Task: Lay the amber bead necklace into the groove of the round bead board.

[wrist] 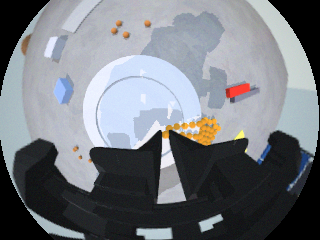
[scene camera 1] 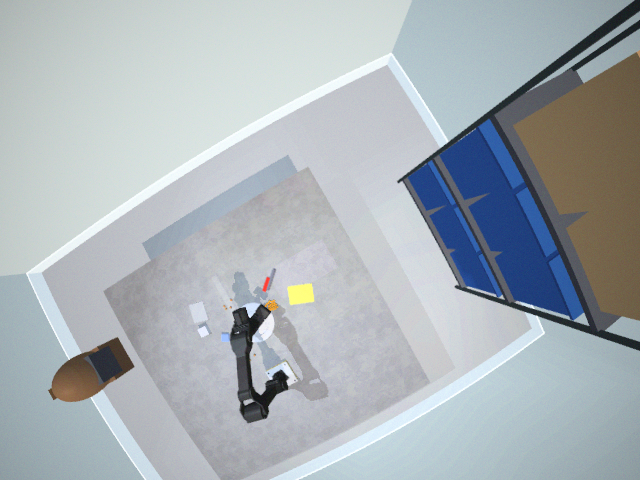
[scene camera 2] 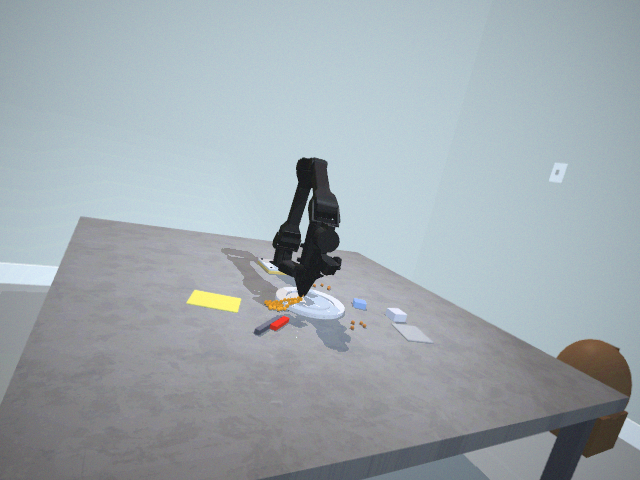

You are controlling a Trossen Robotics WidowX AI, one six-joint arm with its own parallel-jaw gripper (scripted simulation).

Scene:
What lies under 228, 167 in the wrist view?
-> The gripper.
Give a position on a yellow sheet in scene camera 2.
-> At 198, 298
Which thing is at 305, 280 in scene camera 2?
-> The gripper.

